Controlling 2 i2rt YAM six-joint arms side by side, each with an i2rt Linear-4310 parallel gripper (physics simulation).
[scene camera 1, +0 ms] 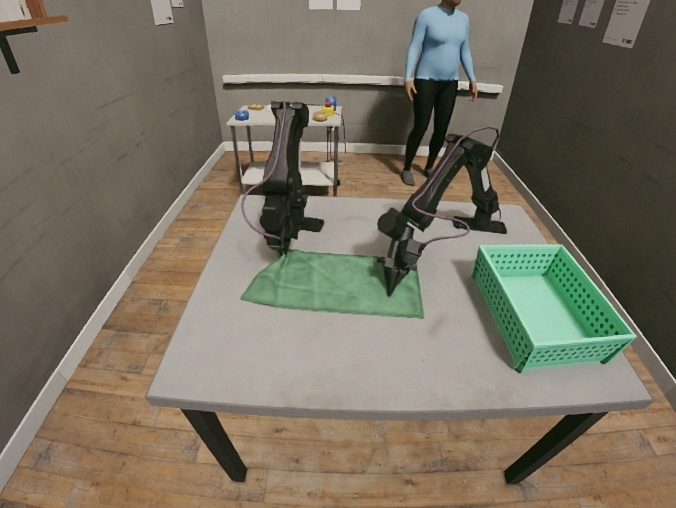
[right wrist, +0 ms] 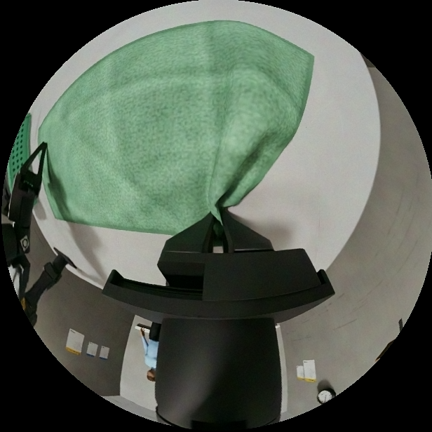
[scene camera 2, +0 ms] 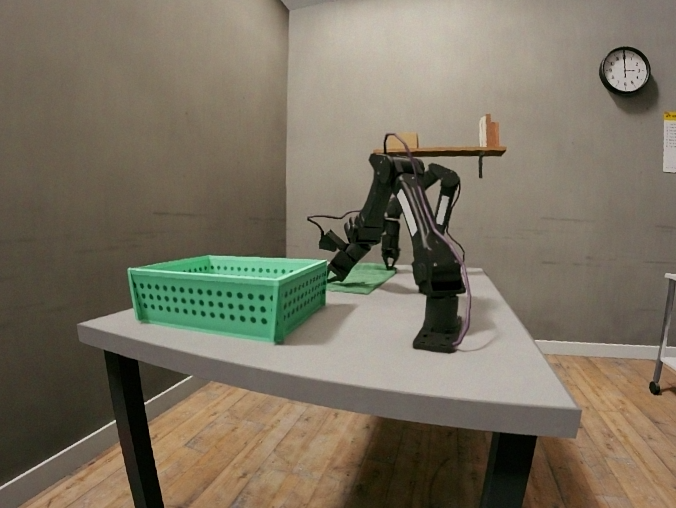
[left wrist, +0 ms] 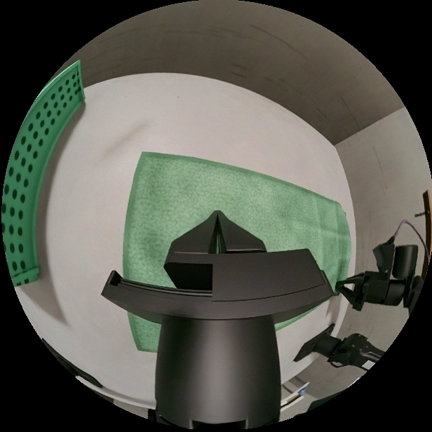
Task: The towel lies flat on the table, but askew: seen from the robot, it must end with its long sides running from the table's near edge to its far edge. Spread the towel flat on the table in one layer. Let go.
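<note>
The green towel (scene camera 1: 338, 284) (scene camera 2: 363, 278) (left wrist: 175, 195) (right wrist: 150, 125) lies spread on the table, its long sides running left to right in scene camera 1. Its back-left corner there is gathered into a pinch, with folds fanning out from it. My right gripper (scene camera 1: 284, 254) (scene camera 2: 390, 267) (right wrist: 217, 214) is shut on this corner, low at the table. My left gripper (scene camera 1: 389, 294) (scene camera 2: 330, 280) (left wrist: 217, 214) is shut with no cloth seen between its fingertips. It points down at the towel's right part in scene camera 1; whether the tips touch the cloth I cannot tell.
A green perforated basket (scene camera 1: 573, 353) (scene camera 2: 204, 305) (left wrist: 22, 200) stands on the grey table (scene camera 1: 327, 371) (scene camera 2: 371, 360), right of the towel in scene camera 1. A cart (scene camera 1: 284, 121) and a standing person (scene camera 1: 437, 49) are behind the table there.
</note>
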